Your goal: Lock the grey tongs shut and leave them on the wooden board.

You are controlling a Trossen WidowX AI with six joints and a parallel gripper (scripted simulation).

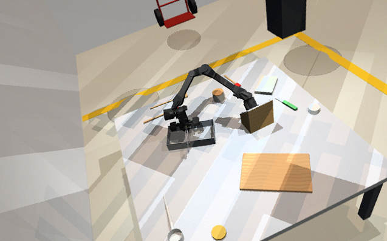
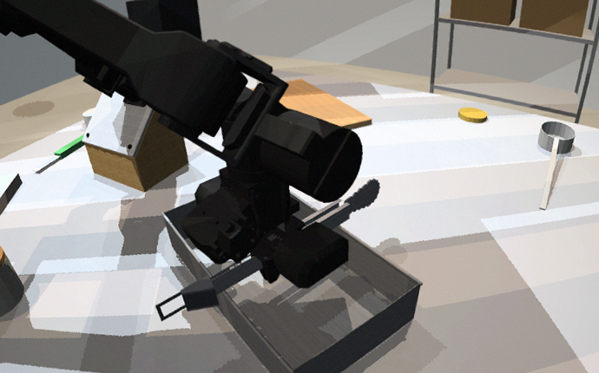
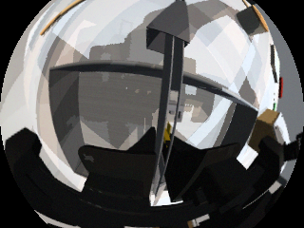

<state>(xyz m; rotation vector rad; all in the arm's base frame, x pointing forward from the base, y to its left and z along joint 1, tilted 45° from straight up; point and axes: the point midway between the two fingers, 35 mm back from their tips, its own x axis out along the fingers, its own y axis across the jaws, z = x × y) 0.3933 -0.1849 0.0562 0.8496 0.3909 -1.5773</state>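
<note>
The roasting tin is 1 cm behind my gripper tip and 3 cm to the left of it. Round my gripper tip: green-handled tool 66 cm behind, 10 cm to the left, 2 cm below; then cream block 67 cm behind, 13 cm to the right, 2 cm below; then wooden board 31 cm behind, 53 cm to the left, 2 cm below.
</note>
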